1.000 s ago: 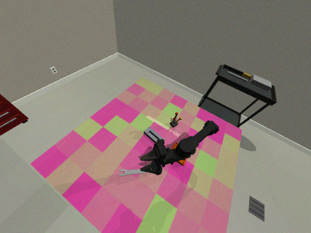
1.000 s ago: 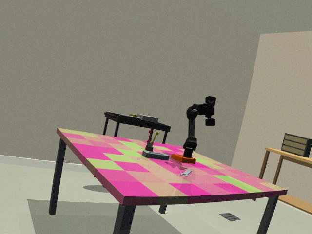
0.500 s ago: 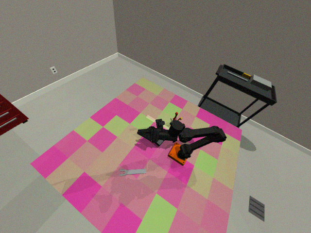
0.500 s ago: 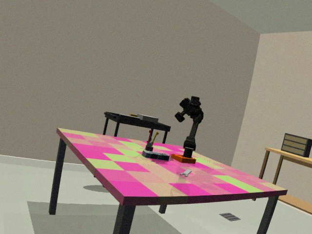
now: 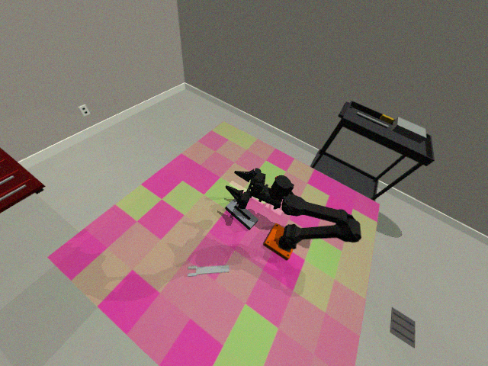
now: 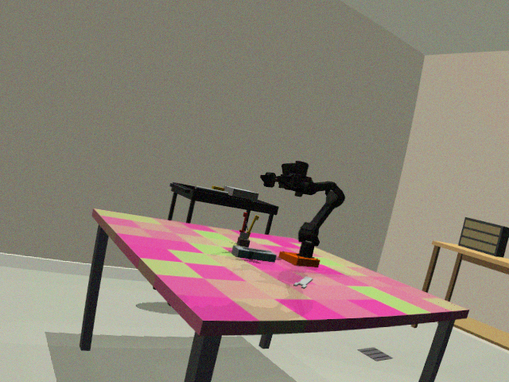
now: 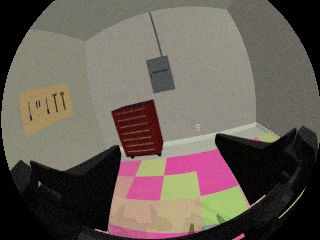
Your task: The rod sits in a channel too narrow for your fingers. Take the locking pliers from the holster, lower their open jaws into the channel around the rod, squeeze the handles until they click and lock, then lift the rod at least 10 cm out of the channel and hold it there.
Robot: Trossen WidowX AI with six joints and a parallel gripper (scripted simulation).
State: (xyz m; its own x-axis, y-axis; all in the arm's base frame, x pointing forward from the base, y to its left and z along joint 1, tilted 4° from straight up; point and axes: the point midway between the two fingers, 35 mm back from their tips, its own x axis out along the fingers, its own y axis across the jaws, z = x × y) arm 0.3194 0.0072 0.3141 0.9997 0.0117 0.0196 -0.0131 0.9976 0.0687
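My gripper tip is 250 mm to the left of the yellow handle, 250 mm above it and 220 mm past it. The rest, counted from my gripper tip: grey rod: 340 mm below, 80 mm behind, 50 mm to the right; flat grey forked tool: 350 mm below, 280 mm to the left, 20 mm behind; grey channel block: 340 mm below, 80 mm behind, 50 mm to the right.
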